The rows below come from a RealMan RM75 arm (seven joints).
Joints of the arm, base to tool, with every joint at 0 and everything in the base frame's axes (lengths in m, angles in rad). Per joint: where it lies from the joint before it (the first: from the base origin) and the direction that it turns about. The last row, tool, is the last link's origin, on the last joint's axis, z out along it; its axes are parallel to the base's.
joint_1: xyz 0 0 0.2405 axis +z
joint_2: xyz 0 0 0 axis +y
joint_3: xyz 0 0 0.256 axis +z
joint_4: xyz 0 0 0 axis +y
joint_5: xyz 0 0 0.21 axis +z
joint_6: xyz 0 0 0 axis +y
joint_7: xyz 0 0 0.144 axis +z
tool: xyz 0 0 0
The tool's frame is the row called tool.
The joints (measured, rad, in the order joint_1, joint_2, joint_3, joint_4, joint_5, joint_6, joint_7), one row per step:
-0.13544, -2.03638, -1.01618, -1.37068, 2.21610, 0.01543, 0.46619
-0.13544, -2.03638, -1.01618, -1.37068, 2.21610, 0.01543, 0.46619
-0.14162, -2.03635, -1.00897, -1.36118, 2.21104, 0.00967, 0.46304
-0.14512, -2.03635, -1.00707, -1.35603, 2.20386, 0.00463, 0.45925
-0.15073, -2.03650, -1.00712, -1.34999, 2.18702, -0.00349, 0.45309
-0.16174, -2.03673, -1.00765, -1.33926, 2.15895, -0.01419, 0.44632
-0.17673, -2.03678, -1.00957, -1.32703, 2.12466, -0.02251, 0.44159
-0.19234, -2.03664, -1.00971, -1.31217, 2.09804, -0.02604, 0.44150
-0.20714, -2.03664, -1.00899, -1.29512, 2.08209, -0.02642, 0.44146
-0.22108, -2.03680, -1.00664, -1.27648, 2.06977, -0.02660, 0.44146
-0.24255, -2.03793, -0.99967, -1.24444, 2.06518, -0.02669, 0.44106
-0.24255, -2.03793, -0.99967, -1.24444, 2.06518, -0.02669, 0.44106
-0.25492, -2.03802, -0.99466, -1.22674, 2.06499, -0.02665, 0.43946
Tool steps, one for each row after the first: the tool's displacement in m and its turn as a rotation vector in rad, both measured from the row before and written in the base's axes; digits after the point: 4 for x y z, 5 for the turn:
0.0000, 0.0000, 0.0000, 0.00000, 0.00000, 0.00000
-0.0007, -0.0009, -0.0037, -0.01601, 0.00148, 0.00334
-0.0006, -0.0002, -0.0017, -0.00973, -0.00411, 0.00656
-0.0005, 0.0003, -0.0017, -0.01311, -0.01278, 0.01330
-0.0004, 0.0010, -0.0024, -0.01838, -0.01898, 0.01875
0.0003, 0.0021, -0.0019, -0.01594, -0.02220, 0.01850
0.0000, 0.0022, -0.0020, -0.01159, -0.01159, 0.01139
-0.0008, 0.0021, -0.0021, -0.00806, -0.00240, 0.00705
-0.0014, 0.0016, -0.0026, -0.00893, 0.00174, 0.00630
-0.0028, 0.0017, -0.0052, -0.01498, 0.01597, 0.00251
0.0000, 0.0000, 0.0000, 0.00000, 0.00000, 0.00000
-0.0015, 0.0008, -0.0029, -0.00867, 0.01058, -0.00024

